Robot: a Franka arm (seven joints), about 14 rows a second.
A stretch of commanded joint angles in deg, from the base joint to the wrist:
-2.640, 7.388, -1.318, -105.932, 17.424, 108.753, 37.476
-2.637, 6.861, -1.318, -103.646, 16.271, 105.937, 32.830
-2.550, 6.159, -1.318, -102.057, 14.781, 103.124, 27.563
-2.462, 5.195, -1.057, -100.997, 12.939, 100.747, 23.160
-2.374, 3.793, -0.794, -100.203, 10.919, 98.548, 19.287
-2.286, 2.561, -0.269, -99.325, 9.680, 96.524, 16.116
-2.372, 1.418, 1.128, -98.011, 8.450, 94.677, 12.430
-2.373, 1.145, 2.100, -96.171, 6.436, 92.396, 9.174
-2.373, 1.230, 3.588, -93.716, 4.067, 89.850, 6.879
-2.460, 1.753, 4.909, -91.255, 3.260, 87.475, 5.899
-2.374, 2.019, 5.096, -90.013, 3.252, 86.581, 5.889
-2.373, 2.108, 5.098, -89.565, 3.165, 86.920, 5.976
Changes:
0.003, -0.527, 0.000, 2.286, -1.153, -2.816, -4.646
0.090, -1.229, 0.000, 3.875, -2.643, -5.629, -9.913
0.178, -2.193, 0.261, 4.935, -4.485, -8.006, -14.316
0.266, -3.595, 0.524, 5.729, -6.505, -10.205, -18.189
0.354, -4.827, 1.049, 6.607, -7.744, -12.229, -21.360
0.268, -5.970, 2.446, 7.921, -8.974, -14.076, -25.046
0.267, -6.243, 3.418, 9.761, -10.988, -16.357, -28.302
0.267, -6.158, 4.906, 12.216, -13.357, -18.903, -30.597
0.180, -5.635, 6.227, 14.677, -14.164, -21.278, -31.577
0.266, -5.369, 6.414, 15.919, -14.172, -22.172, -31.587
0.267, -5.280, 6.416, 16.367, -14.259, -21.833, -31.500

